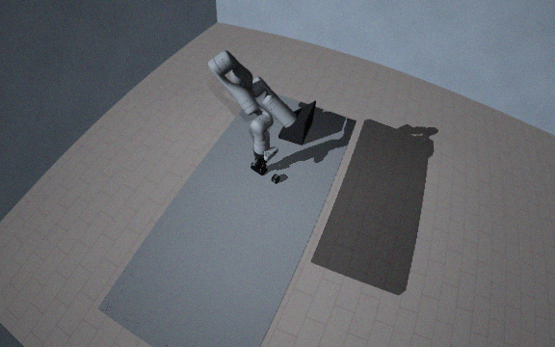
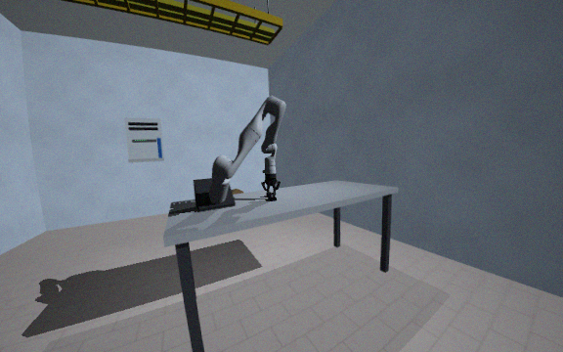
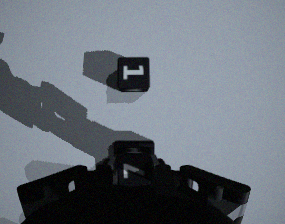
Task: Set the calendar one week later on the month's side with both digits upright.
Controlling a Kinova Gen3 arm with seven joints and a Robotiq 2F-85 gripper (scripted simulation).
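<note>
The dark calendar tray is 1 cm behind my hand, 2 cm to the right of it and 3 cm below it.
</note>
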